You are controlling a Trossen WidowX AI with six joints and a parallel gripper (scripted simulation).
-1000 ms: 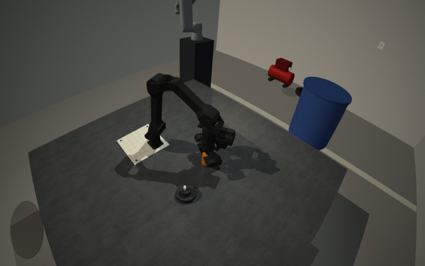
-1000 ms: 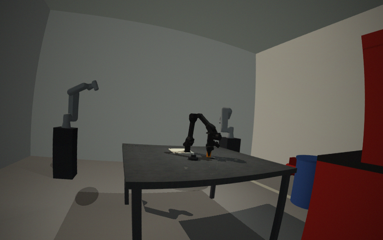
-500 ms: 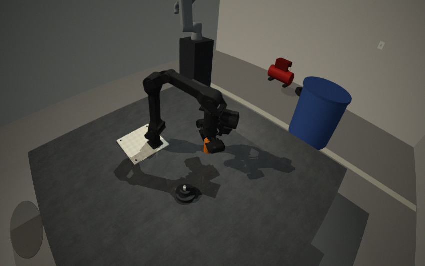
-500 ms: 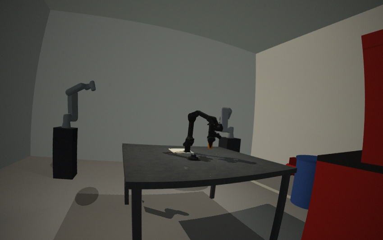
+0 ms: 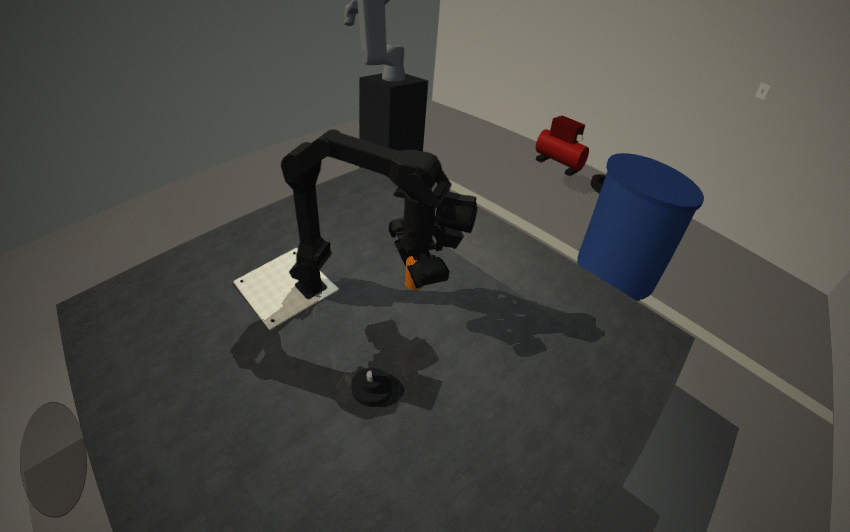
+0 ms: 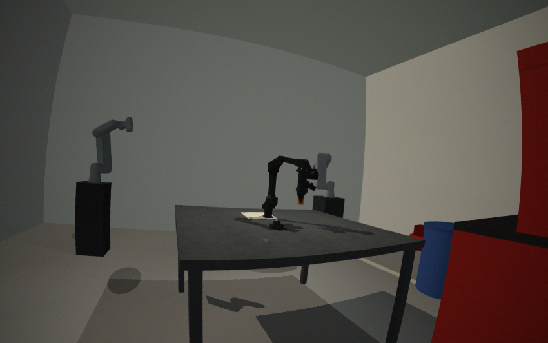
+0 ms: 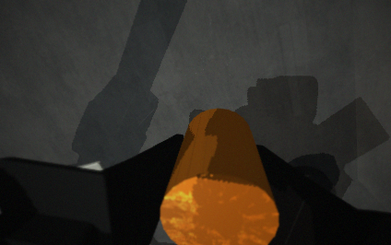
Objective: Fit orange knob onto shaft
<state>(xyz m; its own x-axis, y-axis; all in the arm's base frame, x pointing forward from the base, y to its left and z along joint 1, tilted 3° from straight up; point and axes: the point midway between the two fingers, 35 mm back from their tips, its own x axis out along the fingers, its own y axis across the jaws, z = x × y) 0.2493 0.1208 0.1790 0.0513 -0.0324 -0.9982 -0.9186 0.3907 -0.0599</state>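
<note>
My gripper tip is now 3 cm below the orange knob. From my gripper tip the other things lie so: round black pedestal 19 cm to the right, 11 cm below, 8 cm ahead.
</note>
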